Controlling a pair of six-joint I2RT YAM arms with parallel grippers.
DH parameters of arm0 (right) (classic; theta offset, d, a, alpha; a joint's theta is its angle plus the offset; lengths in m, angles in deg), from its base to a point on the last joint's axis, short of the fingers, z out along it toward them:
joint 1: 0 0.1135 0.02 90
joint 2: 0 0 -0.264 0
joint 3: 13.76 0 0.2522 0
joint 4: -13.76 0 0.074 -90
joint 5: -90 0 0 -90
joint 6: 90 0.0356 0 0
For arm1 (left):
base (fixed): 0 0 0 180
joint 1: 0 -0.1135 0.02 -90
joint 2: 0 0 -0.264 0
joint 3: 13.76 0 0.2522 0
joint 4: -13.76 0 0.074 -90
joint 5: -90 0 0 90
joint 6: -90 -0.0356 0 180
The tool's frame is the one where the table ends.
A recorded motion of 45 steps. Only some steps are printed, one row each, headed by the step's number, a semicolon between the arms.
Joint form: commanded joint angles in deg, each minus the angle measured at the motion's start. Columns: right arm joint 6, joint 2, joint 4, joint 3, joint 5, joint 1; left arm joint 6, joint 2, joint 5, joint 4, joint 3, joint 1.
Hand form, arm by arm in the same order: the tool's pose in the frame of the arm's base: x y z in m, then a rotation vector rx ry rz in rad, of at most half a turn. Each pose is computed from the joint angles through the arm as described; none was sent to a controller.
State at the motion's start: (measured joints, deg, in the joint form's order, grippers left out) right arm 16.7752 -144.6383 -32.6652 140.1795 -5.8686 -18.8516; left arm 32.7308 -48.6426 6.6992 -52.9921 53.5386 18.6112
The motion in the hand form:
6: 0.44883 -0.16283 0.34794 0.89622 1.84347 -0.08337; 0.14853 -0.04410 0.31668 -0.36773 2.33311 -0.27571
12: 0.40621 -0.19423 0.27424 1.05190 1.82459 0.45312; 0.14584 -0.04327 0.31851 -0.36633 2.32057 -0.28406
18: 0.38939 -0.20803 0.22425 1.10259 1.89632 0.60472; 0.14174 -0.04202 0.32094 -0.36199 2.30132 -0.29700
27: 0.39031 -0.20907 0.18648 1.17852 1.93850 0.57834; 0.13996 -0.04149 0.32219 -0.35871 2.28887 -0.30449
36: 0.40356 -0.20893 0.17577 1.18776 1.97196 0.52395; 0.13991 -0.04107 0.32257 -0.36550 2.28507 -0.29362
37: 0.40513 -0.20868 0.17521 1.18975 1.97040 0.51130; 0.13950 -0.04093 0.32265 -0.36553 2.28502 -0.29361
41: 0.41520 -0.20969 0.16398 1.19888 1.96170 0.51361; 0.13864 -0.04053 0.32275 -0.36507 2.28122 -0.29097
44: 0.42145 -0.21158 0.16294 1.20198 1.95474 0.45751; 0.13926 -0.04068 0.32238 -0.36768 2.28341 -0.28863
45: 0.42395 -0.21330 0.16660 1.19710 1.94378 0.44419; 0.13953 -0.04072 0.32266 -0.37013 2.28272 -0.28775
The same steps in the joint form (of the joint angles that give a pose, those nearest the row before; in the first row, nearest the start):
6: 10.20 29.29 7.96 -27.91 -3.46 -0.40; 0.23 1.44 1.30 1.75 -0.01 -0.24
12: 25.54 35.48 24.16 -52.61 21.73 -7.94; 0.23 2.23 1.21 1.75 -0.01 -0.24
18: 26.38 33.81 27.57 -60.11 30.74 -11.21; 0.14 3.47 1.04 1.84 -0.10 -0.24
27: 26.64 30.30 29.41 -62.66 28.82 -11.12; 0.05 4.08 0.95 2.10 -0.19 -0.24
36: 25.50 26.96 27.92 -59.59 26.00 -10.06; 0.14 4.08 1.56 2.02 -0.10 -0.24
37: 25.50 26.69 28.01 -59.32 25.30 -9.89; 0.14 4.17 1.56 1.93 -0.10 -0.24
41: 26.47 23.88 29.68 -57.83 24.77 -9.36; 0.05 4.43 1.74 1.93 -0.19 -0.24
44: 25.94 22.65 29.59 -56.16 22.05 -9.01; 0.14 4.26 1.83 1.93 -0.19 -0.24
45: 25.85 22.47 29.50 -55.20 21.43 -9.01; 0.23 4.17 1.91 1.93 -0.10 -0.24

